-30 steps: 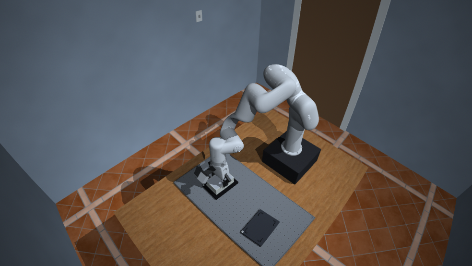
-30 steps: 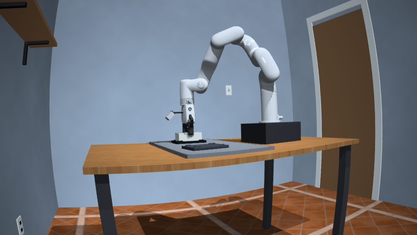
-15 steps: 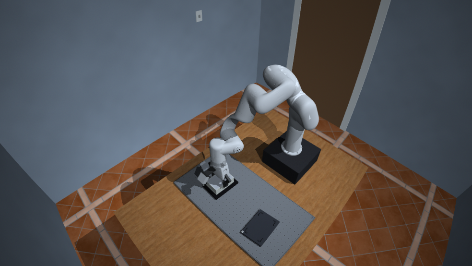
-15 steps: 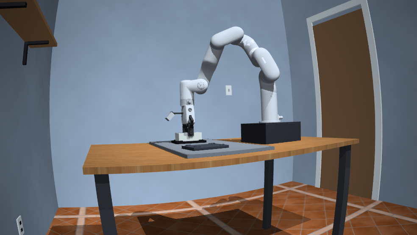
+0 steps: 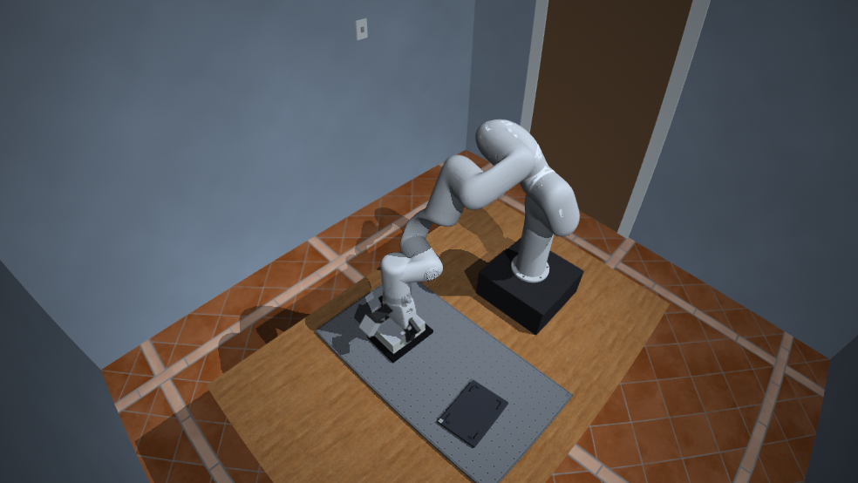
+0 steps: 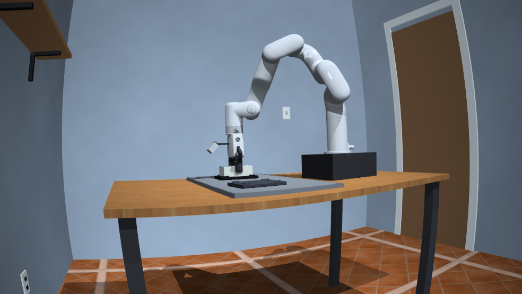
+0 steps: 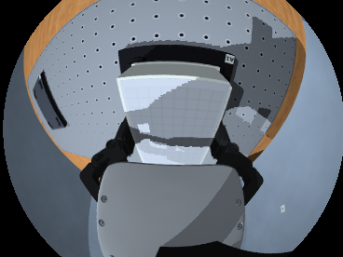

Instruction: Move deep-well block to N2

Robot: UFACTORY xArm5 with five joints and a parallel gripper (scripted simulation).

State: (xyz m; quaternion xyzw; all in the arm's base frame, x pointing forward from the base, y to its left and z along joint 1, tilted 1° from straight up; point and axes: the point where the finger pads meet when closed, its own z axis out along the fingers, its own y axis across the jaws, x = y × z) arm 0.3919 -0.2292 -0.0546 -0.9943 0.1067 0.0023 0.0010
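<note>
Right now the white 96-well deep-well block is right at my hand.
</note>
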